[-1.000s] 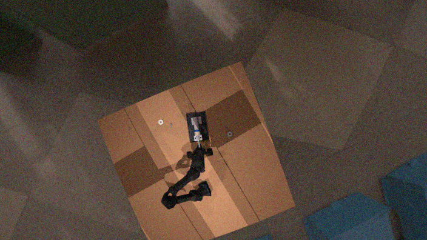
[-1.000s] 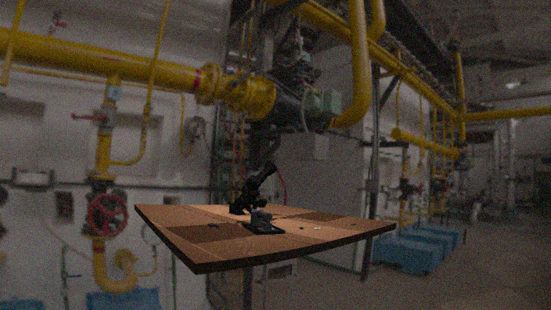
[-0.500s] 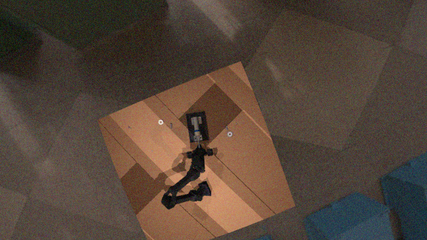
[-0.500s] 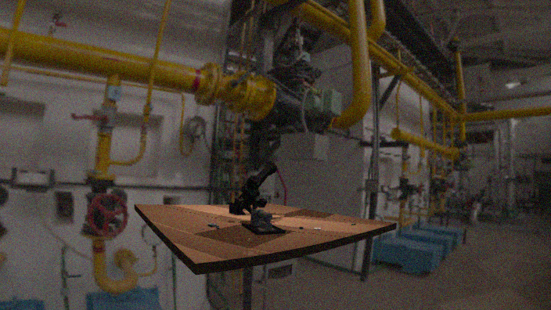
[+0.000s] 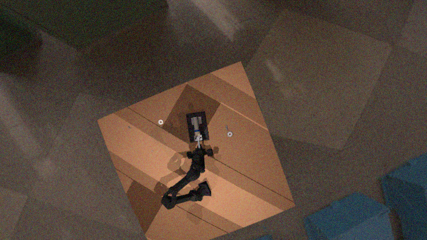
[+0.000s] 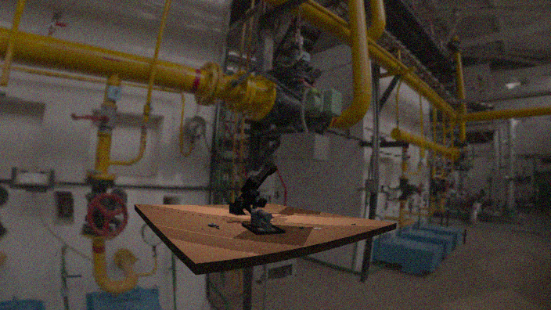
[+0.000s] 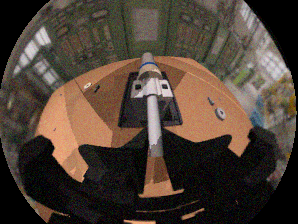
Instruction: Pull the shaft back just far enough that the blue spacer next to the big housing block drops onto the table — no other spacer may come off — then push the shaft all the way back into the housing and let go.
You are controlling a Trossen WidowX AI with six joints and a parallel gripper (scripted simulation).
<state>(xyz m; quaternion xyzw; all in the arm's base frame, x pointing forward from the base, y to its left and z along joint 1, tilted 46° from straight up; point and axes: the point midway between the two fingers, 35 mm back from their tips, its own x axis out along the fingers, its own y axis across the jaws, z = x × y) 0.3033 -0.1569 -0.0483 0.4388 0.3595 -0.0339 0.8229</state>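
My gripper tip is now 30 mm short of the grey shaft, 10 mm to the left of it and 20 mm below it. The rest, counted from my gripper tip: blue spacer (100 mm ahead, 40 mm to the right, 20 mm above).
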